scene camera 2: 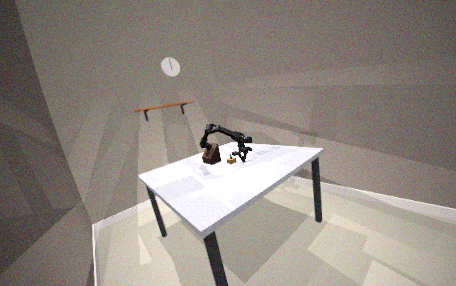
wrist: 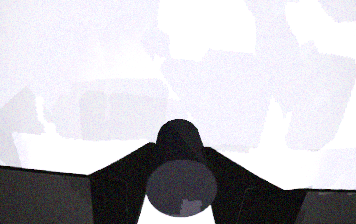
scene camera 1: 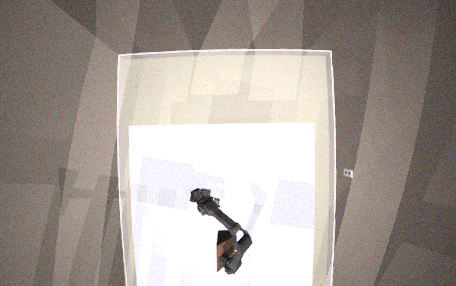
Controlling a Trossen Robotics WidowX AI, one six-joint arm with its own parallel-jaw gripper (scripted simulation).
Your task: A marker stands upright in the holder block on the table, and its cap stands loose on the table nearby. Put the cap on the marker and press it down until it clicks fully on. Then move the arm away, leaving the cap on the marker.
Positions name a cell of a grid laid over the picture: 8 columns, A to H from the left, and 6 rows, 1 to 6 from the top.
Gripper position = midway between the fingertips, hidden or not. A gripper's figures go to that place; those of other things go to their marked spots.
Scene:
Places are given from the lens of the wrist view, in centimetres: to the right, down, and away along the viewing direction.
gripper (wrist: E5): 0, 2, 11
dark marker cap (wrist: E5): 0, 3, 7

